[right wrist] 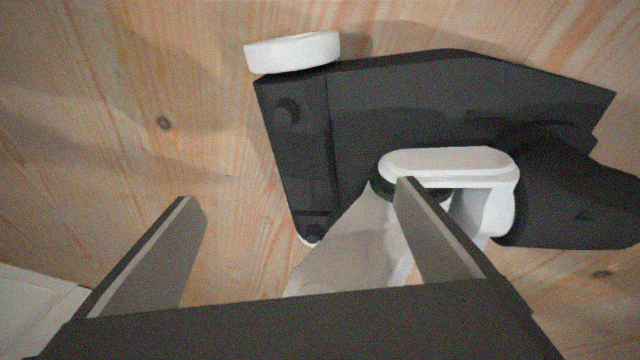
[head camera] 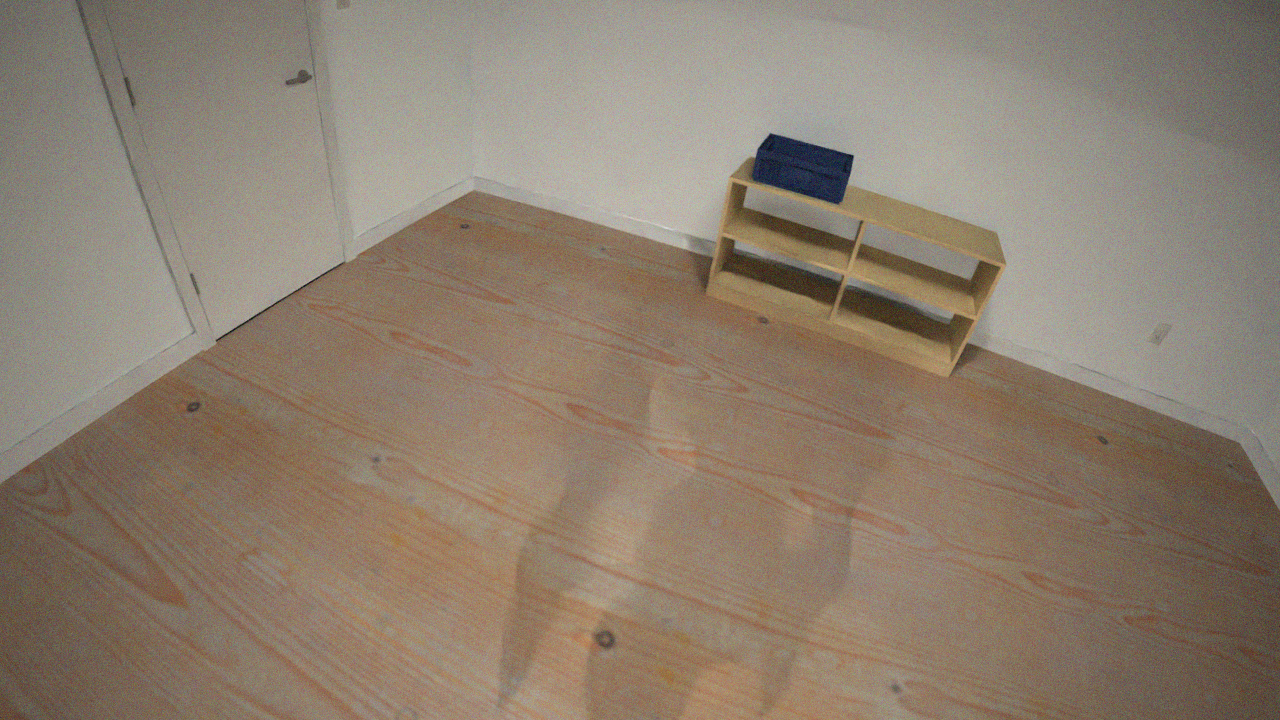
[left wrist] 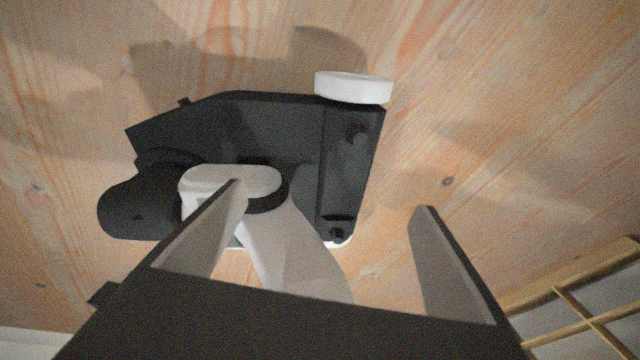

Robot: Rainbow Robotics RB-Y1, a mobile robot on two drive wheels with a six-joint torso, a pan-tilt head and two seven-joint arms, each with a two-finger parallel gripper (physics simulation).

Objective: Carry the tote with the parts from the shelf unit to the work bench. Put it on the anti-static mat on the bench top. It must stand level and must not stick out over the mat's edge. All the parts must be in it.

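Frame: origin at the robot's base, x ahead, y right, z down, level; centimetres.
Seen in the pictures: left gripper, fingertip midpoint: [left wrist: 327,203]; right gripper, fingertip midpoint: [right wrist: 299,199].
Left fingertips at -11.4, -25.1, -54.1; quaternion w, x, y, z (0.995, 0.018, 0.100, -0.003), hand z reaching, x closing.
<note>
A point is followed by its place in that frame, as x, y, z.
A dark blue tote [head camera: 802,170] @(216.5, 82.5, -71.5) stands on the top board of the light wooden shelf unit [head camera: 930,219] @(209.8, 145.0, -61.1), at its left end, across the room in the head view. What lies inside the tote cannot be made out. Part of the shelf unit [left wrist: 570,250] also shows at the lower right of the left wrist view. My left gripper [left wrist: 327,203] @(-11.4, -25.1, -54.1) is open, with no thing between its fingers. My right gripper [right wrist: 299,199] @(-11.8, 23.5, -54.1) is open, with no thing between its fingers. Both are far from the tote. The work bench and the anti-static mat do not show in these views.
The shelf unit stands against the back wall [head camera: 608,116] @(294.9, 0.0, -63.0). A closed door [head camera: 223,161] @(186.3, -146.5, -69.4) is at the left. Wooden floor [head camera: 537,402] @(141.7, -17.1, -0.1) lies between me and the shelf unit. My dark wheeled base [left wrist: 270,125] @(-20.6, -17.1, -16.9) [right wrist: 400,100] @(-21.7, 16.4, -16.9) shows below the grippers in the wrist views.
</note>
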